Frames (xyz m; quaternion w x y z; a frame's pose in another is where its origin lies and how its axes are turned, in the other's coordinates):
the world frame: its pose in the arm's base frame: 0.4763 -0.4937 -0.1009 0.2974 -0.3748 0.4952 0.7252
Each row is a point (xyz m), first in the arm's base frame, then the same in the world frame.
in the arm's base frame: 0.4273 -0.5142 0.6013
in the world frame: -0.5632 0.3939 0.1535
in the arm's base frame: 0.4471 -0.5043 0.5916
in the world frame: -0.5652 0.3699 0.1556
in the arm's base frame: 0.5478 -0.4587 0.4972
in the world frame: -0.5379 0.2272 0.1519
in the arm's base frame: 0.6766 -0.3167 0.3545
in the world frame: -0.4796 0.0059 0.2208
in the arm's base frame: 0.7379 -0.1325 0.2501
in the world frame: -0.4143 -0.1563 0.3550
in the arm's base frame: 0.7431 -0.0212 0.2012
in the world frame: -0.3694 -0.2217 0.4473
